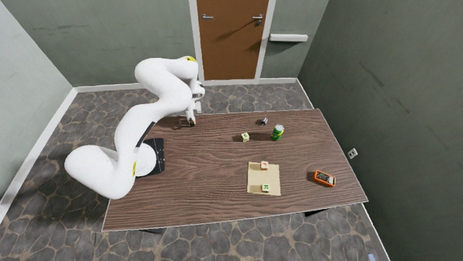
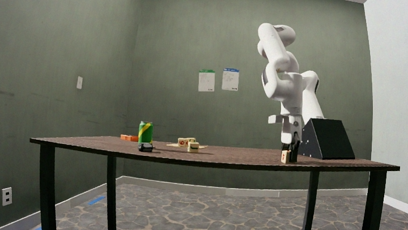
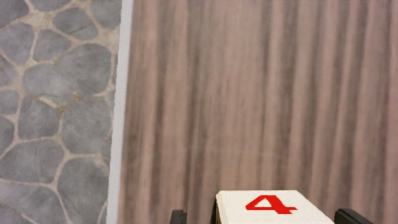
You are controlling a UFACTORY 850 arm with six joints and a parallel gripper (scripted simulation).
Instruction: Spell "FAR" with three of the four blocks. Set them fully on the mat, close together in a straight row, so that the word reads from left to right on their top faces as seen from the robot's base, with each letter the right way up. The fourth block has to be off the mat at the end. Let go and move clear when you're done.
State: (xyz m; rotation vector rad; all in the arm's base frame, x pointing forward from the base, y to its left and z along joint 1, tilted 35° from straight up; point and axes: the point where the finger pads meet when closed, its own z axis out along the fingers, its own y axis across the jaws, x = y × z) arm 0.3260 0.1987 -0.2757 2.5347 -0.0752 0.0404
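Now: hand 550 mm to the left of the tan mat, 380 mm short of it and 20 mm above it. Round my hand: green can: 580 mm ahead, 270 mm to the right, 40 mm above; then dark object: 540 mm ahead, 130 mm to the right.
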